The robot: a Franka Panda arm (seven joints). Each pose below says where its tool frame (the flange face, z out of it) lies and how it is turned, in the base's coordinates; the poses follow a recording.
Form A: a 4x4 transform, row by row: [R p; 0 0 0 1], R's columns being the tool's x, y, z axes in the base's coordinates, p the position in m. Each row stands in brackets.
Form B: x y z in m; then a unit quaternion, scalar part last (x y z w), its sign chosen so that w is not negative. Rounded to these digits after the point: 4 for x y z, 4 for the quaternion.
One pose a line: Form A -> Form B
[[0.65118 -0.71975 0.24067 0.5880], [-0.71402 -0.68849 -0.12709 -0.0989], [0.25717 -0.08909 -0.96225 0.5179], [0 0 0 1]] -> 0.5880 -0.0989 0.5179 0.9086 -0.3945 0.1370 0.0105
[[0.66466 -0.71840 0.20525 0.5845], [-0.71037 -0.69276 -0.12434 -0.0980], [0.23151 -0.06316 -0.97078 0.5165], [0 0 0 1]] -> 0.5845 -0.0980 0.5165 0.9122 -0.3916 0.1197 0.0168
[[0.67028 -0.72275 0.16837 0.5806], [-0.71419 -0.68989 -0.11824 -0.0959], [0.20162 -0.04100 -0.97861 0.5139], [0 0 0 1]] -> 0.5806 -0.0959 0.5139 0.9136 -0.3932 0.1012 0.0211
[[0.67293 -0.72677 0.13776 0.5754], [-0.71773 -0.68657 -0.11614 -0.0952], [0.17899 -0.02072 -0.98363 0.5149], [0 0 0 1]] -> 0.5754 -0.0952 0.5149 0.9142 -0.3950 0.0866 0.0261
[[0.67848 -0.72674 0.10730 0.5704], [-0.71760 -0.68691 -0.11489 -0.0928], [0.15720 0.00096 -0.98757 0.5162], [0 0 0 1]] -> 0.5704 -0.0928 0.5162 0.9156 -0.3944 0.0722 0.0316
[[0.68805 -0.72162 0.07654 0.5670], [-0.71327 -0.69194 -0.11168 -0.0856], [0.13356 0.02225 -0.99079 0.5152], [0 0 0 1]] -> 0.5670 -0.0856 0.5152 0.9180 -0.3908 0.0572 0.0365
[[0.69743 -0.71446 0.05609 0.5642], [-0.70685 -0.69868 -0.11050 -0.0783], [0.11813 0.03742 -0.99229 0.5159], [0 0 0 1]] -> 0.5642 -0.0783 0.5159 0.9204 -0.3861 0.0473 0.0402
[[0.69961 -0.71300 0.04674 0.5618], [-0.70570 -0.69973 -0.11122 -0.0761], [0.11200 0.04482 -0.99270 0.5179], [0 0 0 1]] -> 0.5618 -0.0761 0.5179 0.9209 -0.3851 0.0431 0.0424
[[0.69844 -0.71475 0.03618 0.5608], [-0.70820 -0.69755 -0.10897 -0.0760], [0.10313 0.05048 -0.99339 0.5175], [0 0 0 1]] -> 0.5608 -0.0760 0.5175 0.9205 -0.3865 0.0378 0.0433
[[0.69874 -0.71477 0.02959 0.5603], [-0.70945 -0.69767 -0.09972 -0.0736], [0.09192 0.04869 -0.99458 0.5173], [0 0 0 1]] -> 0.5603 -0.0736 0.5173 0.9207 -0.3867 0.0330 0.0403
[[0.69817 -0.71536 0.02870 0.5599], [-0.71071 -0.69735 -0.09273 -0.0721], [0.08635 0.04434 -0.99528 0.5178], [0 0 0 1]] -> 0.5599 -0.0721 0.5178 0.9207 -0.3872 0.0312 0.0372
